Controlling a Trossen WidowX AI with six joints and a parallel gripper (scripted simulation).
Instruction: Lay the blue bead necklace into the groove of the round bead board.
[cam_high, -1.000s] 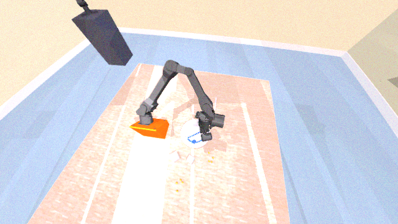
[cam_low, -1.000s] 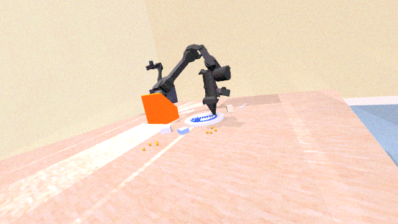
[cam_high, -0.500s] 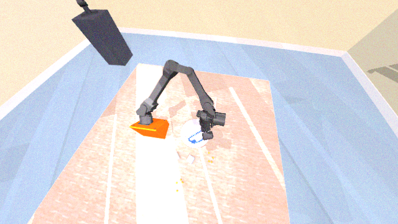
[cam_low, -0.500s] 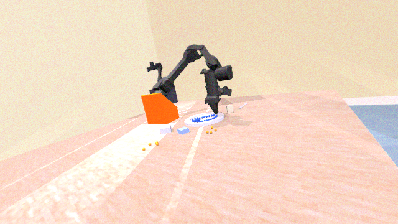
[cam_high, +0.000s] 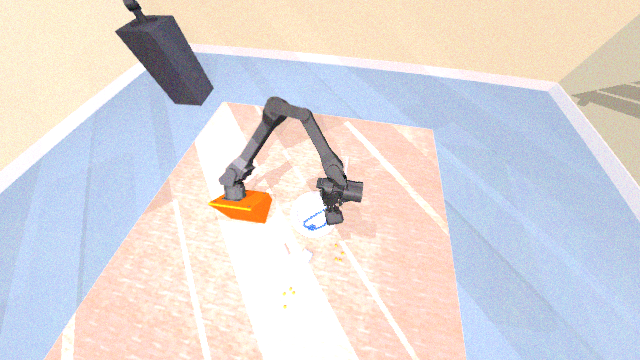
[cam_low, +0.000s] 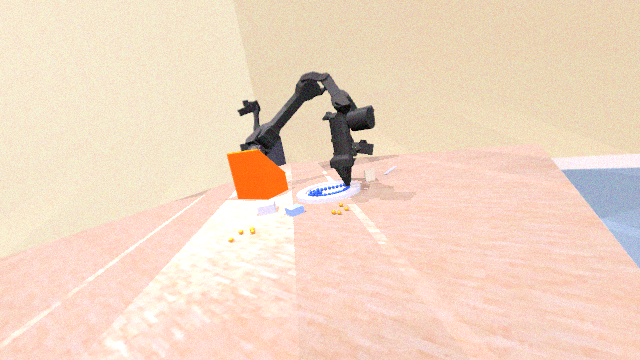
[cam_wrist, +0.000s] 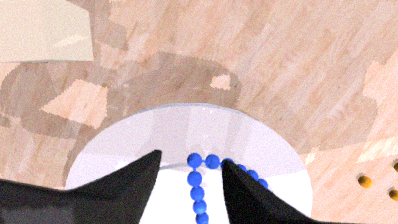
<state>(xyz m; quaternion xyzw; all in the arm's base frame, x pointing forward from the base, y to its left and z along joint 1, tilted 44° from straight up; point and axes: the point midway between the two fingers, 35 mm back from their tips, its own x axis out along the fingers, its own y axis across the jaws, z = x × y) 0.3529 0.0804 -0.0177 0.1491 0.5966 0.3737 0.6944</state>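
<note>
Right now the round white bead board is 60 mm behind my gripper tip, 30 mm to the right of it and 10 mm below it. Also, from my gripper tip: white stick: 230 mm to the left, 60 mm ahead, 10 mm below; light blue cube: 200 mm to the right, 60 mm behind, 10 mm below; beige cube: 110 mm to the left, 30 mm ahead.
</note>
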